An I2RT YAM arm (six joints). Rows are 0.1 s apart.
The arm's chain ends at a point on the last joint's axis. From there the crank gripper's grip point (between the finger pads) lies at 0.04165 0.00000 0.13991 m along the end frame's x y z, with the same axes.
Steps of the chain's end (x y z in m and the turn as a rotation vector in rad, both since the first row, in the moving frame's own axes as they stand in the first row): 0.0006 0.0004 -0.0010 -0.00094 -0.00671 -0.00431; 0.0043 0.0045 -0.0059 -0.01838 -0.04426 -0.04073; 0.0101 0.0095 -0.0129 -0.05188 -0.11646 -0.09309; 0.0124 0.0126 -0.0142 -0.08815 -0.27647 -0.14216; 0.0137 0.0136 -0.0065 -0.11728 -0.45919 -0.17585; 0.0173 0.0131 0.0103 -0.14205 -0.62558 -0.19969; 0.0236 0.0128 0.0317 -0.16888 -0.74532 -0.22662; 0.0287 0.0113 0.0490 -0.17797 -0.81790 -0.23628; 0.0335 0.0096 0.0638 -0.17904 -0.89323 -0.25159
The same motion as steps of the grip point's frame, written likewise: -0.0003 0.0004 -0.0007 -0.00094 -0.00671 -0.00431; -0.0019 0.0055 -0.0042 -0.01838 -0.04426 -0.04073; -0.0063 0.0137 -0.0091 -0.05188 -0.11646 -0.09309; -0.0267 0.0221 -0.0085 -0.08815 -0.27647 -0.14216; -0.0514 0.0289 -0.0031 -0.11728 -0.45919 -0.17585; -0.0705 0.0340 0.0073 -0.14205 -0.62558 -0.19969; -0.0794 0.0392 0.0216 -0.16888 -0.74532 -0.22662; -0.0832 0.0401 0.0338 -0.17797 -0.81790 -0.23628; -0.0874 0.0398 0.0427 -0.17904 -0.89323 -0.25159
